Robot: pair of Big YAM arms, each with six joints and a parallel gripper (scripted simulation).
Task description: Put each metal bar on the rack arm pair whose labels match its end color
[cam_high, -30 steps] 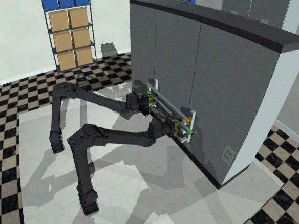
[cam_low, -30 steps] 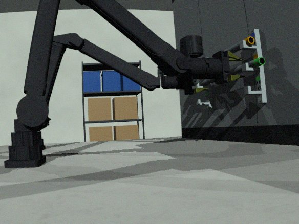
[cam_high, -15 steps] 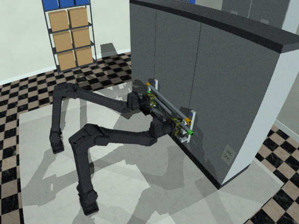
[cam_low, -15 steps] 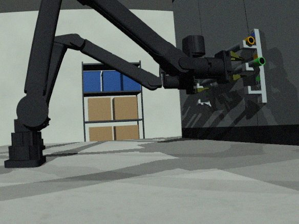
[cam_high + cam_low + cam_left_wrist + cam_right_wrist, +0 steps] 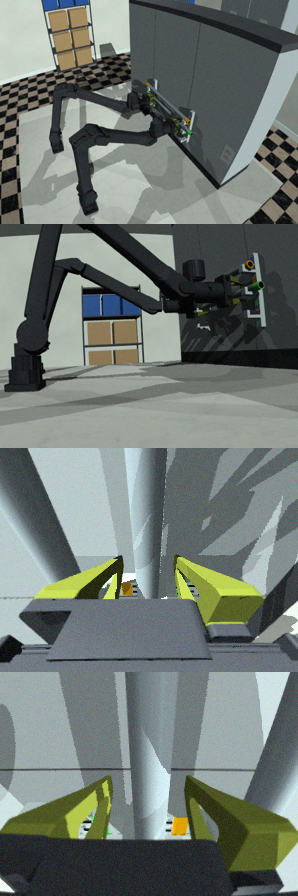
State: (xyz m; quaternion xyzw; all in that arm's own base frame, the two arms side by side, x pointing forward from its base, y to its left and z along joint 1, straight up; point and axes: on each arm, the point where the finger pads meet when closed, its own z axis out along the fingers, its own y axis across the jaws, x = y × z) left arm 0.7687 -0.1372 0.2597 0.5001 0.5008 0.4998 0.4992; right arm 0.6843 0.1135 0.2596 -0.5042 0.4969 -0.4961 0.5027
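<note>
The green-ended bar is 20 mm ahead of my right hand and 150 mm to the left of it. Also, from my right hand: grey cabinet wall (210 mm ahead, 160 mm to the left, 190 mm above); orange-ended bar (10 mm ahead, 160 mm to the left, 80 mm above); wall outlet (20 mm behind, 360 mm to the right, 40 mm above).
</note>
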